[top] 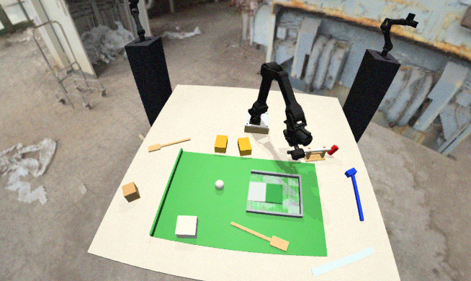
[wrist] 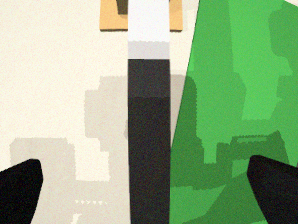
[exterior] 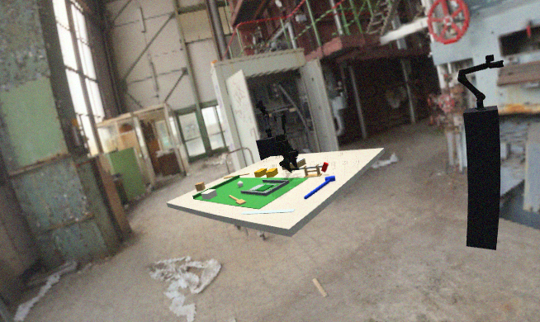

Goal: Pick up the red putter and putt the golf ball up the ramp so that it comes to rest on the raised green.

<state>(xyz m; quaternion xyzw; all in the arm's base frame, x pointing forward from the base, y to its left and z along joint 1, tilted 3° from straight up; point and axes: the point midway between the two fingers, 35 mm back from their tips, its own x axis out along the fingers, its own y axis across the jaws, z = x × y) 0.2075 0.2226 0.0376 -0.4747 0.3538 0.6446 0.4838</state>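
Right now the red putter is 11 cm to the left of my gripper tip, 4 cm behind it and 1 cm above it. From my gripper tip the other things lie so: blue putter 33 cm to the left, 16 cm ahead, 4 cm below; wooden stand 13 cm to the left, 4 cm behind, 2 cm below; green mat 28 cm ahead, 22 cm to the right, 5 cm below.
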